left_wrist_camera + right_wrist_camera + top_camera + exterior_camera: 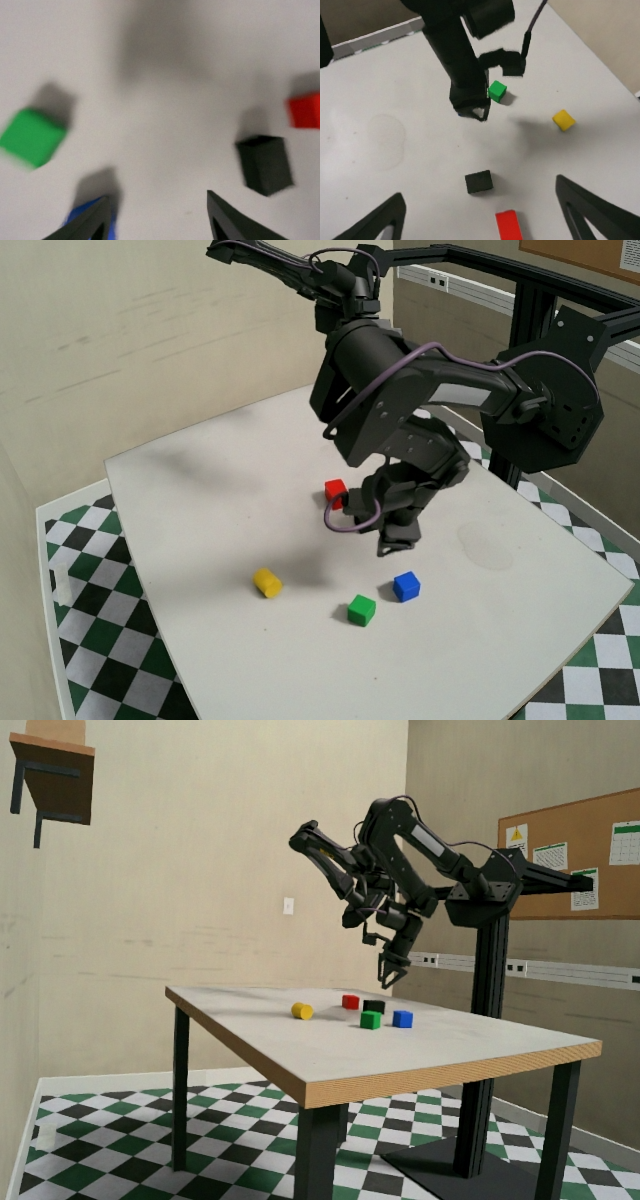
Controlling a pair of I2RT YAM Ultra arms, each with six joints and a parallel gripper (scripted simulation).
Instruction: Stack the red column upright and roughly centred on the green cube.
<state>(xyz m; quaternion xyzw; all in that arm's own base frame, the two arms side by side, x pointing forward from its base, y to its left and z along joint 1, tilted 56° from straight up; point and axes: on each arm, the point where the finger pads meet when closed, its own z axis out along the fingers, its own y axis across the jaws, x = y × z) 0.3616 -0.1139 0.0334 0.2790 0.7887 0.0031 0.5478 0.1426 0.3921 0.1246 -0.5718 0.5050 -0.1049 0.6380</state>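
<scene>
The red column lies 40 mm behind my left hand, 240 mm to the right of it and 90 mm below it. Also, from my left hand: blue cube (30 mm behind, 70 mm to the left, 90 mm below); black block (60 mm behind, 130 mm to the right, 90 mm below); green cube (80 mm ahead, 70 mm to the left, 90 mm below).
</scene>
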